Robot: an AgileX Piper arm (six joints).
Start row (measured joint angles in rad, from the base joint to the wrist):
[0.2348, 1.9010, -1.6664, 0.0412, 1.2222, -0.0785]
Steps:
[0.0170, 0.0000, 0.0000, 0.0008, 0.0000, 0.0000]
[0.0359, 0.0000, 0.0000, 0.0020, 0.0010, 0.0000]
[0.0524, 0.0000, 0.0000, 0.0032, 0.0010, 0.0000]
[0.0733, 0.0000, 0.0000, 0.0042, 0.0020, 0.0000]
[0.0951, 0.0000, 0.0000, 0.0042, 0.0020, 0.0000]
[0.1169, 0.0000, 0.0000, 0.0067, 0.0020, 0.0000]
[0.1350, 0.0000, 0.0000, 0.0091, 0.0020, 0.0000]
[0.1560, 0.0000, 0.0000, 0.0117, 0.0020, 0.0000]
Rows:
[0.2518, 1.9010, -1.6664, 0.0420, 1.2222, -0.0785]
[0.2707, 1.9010, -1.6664, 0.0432, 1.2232, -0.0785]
[0.2872, 1.9010, -1.6664, 0.0444, 1.2232, -0.0785]
[0.3081, 1.9010, -1.6664, 0.0454, 1.2242, -0.0785]
[0.3299, 1.9010, -1.6664, 0.0454, 1.2242, -0.0785]
[0.3517, 1.9010, -1.6664, 0.0479, 1.2242, -0.0785]
[0.3698, 1.9010, -1.6664, 0.0503, 1.2242, -0.0785]
[0.3908, 1.9010, -1.6664, 0.0529, 1.2242, -0.0785]

